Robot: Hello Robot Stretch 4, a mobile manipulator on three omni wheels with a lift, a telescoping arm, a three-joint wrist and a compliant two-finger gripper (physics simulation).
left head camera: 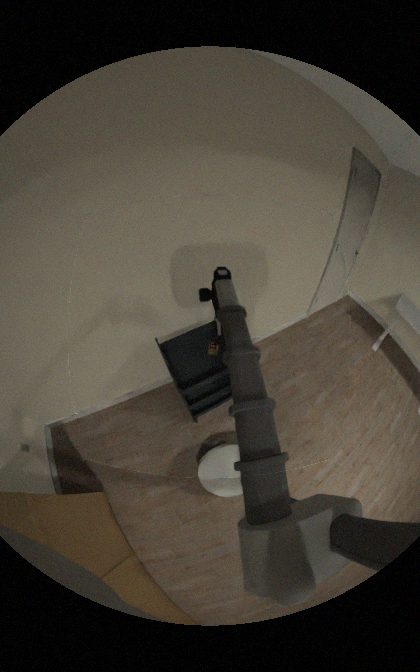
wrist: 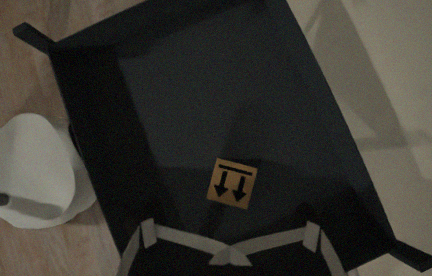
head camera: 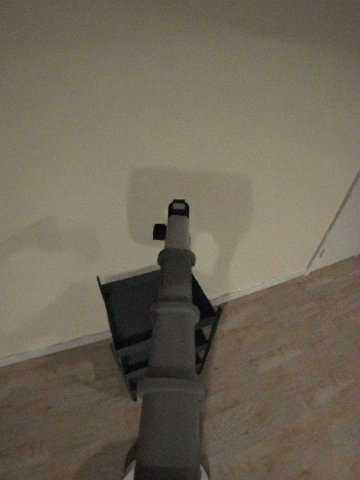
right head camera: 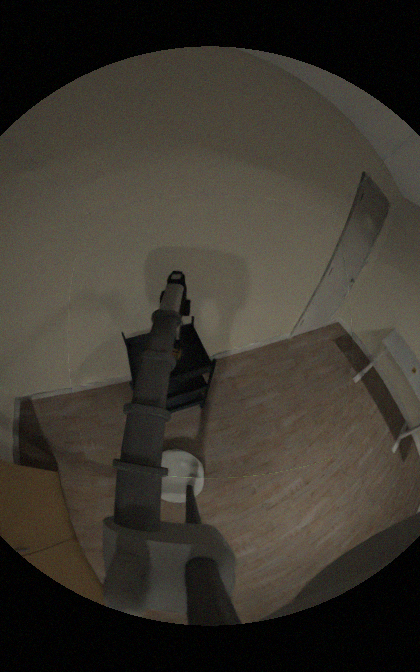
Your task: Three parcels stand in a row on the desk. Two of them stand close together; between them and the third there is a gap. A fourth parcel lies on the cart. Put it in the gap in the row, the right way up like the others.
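Frame: origin at the robot's base, x ahead, y left, z up, level; millimetres.
Where they show: gripper, fingertip midpoint: (wrist: pixel 229 219).
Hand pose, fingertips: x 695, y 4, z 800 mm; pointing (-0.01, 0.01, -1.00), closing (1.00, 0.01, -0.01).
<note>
After its pixels a point has its place.
In the wrist view, the dark parcel shows a tan label (wrist: pixel 231 183) @[y 26, x 697, z 689 mm] with two black arrows and a bar. It lies on the top tray of the dark cart (wrist: pixel 87 141) @[y 77, x 494, z 676 mm] (head camera: pixel 124 300) @[y 233, x 704, z 635 mm] (left head camera: pixel 185 360) (right head camera: pixel 132 350), which stands against the wall. The label also shows as a small tan spot in the left head view (left head camera: pixel 214 347). My gripper (wrist: pixel 229 232) @[y 4, x 695, z 800 mm] is open, its two pale fingers spread wide just above the parcel. The arm hides the gripper in the head views. The row of three parcels is not in view.
My white base (wrist: pixel 34 169) @[y 8, x 39, z 187 mm] (left head camera: pixel 220 470) (right head camera: pixel 180 475) stands on the wood floor close to the cart. A door (head camera: pixel 343 231) @[y -1491, x 1610, z 461 mm] (left head camera: pixel 350 230) is in the wall at the right. A pale table (right head camera: pixel 395 350) (left head camera: pixel 405 310) shows at the far right, a tan surface (left head camera: pixel 50 525) at the lower left.
</note>
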